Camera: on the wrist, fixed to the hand. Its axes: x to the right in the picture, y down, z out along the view.
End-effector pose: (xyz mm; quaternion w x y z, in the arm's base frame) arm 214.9 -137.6 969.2 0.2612 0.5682 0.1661 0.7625
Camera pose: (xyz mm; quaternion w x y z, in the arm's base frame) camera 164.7 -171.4 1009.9 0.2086 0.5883 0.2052 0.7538
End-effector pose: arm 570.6 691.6 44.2 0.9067 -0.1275 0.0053 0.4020
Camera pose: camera 545.2 738.9 -5.1 0.9054 -0.0664 0.0332 0.4181
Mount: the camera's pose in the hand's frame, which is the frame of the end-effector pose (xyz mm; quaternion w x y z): 22.8 60.2 -34.2 0.9976 0.0664 -0.0013 0.0190
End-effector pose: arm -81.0 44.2 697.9 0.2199 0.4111 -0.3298 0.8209
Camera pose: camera -150.1 29.7 679.7 0.1761 0.4195 -0.2826 0.8445
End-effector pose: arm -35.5 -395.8 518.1 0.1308 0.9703 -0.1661 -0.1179
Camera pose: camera -22.8 -451.3 563.6 0.0681 0.9733 -0.1921 -0.1054
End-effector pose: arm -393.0 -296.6 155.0 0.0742 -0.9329 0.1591 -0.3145
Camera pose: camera -411.8 -362.2 180.5 0.1421 -0.9231 0.1555 -0.3217
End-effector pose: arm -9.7 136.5 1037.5 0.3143 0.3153 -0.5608 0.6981
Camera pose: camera -74.2 161.6 1014.5 0.2786 0.3257 -0.5195 0.7392
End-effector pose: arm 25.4 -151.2 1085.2 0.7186 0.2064 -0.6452 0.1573
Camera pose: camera 27.9 -82.9 1110.6 0.6993 0.2416 -0.6381 0.2131
